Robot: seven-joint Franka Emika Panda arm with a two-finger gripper.
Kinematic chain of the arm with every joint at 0, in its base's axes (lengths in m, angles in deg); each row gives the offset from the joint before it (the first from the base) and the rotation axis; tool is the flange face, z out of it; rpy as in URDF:
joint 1: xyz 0 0 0.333 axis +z
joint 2: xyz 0 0 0 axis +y
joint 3: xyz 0 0 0.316 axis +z
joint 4: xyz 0.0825 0 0 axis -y
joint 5: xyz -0.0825 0 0.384 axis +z
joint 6: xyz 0 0 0 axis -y
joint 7: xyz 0.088 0 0 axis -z
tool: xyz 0 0 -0.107 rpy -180 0 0
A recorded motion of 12 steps. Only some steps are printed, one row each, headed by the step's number.
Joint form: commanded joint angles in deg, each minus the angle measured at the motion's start. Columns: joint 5, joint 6, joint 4, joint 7, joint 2, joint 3, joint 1.
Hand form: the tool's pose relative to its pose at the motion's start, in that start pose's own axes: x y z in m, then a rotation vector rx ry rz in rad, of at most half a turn. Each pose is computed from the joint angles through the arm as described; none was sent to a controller.
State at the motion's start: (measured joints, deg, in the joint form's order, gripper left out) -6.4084 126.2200 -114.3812 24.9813 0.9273 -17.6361 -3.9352
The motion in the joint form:
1: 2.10 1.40 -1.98 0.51 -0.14 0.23 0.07
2: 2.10 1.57 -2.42 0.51 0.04 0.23 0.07
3: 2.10 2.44 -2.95 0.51 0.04 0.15 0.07
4: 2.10 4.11 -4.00 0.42 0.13 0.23 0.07
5: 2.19 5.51 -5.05 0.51 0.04 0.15 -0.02
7: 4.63 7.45 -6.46 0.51 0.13 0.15 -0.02
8: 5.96 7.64 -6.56 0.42 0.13 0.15 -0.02
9: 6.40 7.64 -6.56 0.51 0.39 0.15 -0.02
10: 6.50 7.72 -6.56 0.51 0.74 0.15 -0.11
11: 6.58 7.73 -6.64 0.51 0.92 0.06 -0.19
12: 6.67 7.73 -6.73 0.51 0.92 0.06 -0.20
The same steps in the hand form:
1: -0.0085 -0.0026 0.0115 0.0266 -0.0205 0.0235
2: -0.0104 -0.0024 0.0163 0.0230 -0.0273 0.0226
3: -0.0112 -0.0017 0.0191 0.0256 -0.0221 0.0235
4: -0.0139 -0.0025 0.0252 0.0303 -0.0137 0.0195
5: -0.0161 -0.0005 0.0303 0.0351 -0.0078 0.0243
7: -0.0204 -0.0008 0.0386 0.0671 -0.0146 0.0521
8: -0.0208 -0.0012 0.0390 0.0830 -0.0204 0.0664
9: -0.0210 -0.0016 0.0414 0.0851 -0.0264 0.0728
10: -0.0208 -0.0013 0.0447 0.0825 -0.0302 0.0749
11: -0.0208 0.0002 0.0471 0.0803 -0.0340 0.0784
12: -0.0213 0.0004 0.0478 0.0806 -0.0359 0.0796

